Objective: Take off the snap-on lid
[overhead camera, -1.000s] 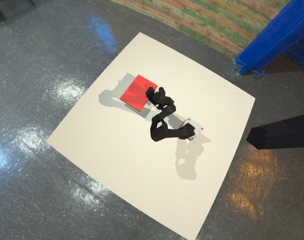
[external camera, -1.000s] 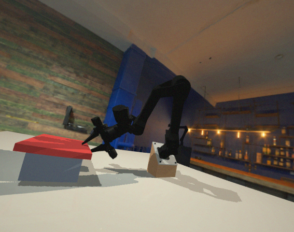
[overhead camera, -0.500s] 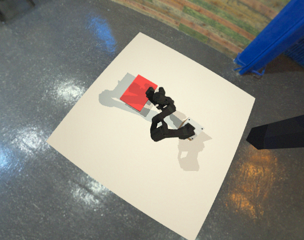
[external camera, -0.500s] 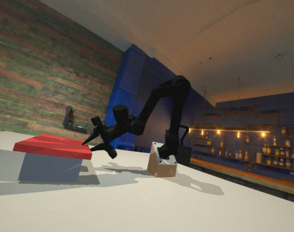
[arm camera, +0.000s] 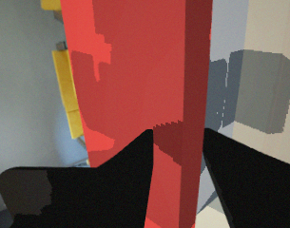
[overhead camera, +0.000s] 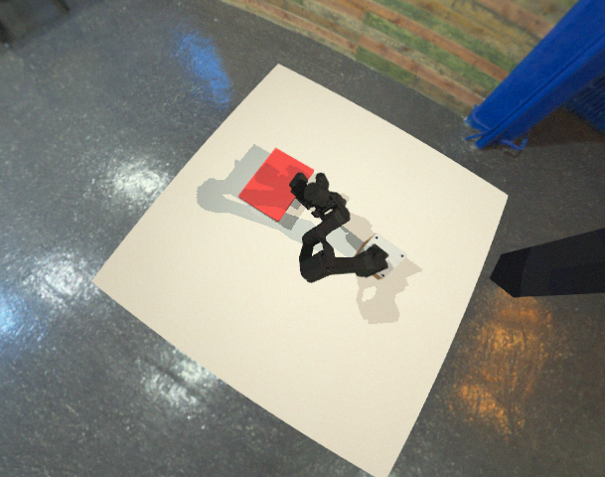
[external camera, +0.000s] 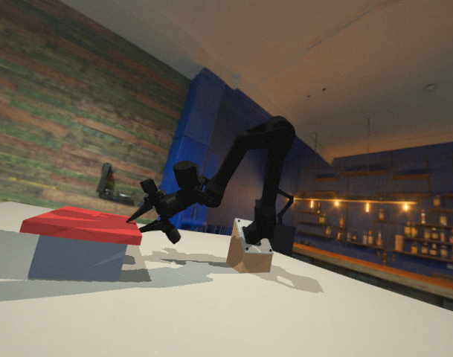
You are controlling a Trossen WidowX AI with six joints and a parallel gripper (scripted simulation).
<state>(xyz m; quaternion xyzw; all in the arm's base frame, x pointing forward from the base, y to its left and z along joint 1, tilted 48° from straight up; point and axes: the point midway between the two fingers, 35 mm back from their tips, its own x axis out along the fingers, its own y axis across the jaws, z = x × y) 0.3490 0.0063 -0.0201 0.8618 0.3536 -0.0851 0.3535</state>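
Now: gripper tip 70 mm short of the red lid and 10 mm to the right of it. Round my gripper tip: storage box: 70 mm ahead, 40 mm below, 10 mm to the left.
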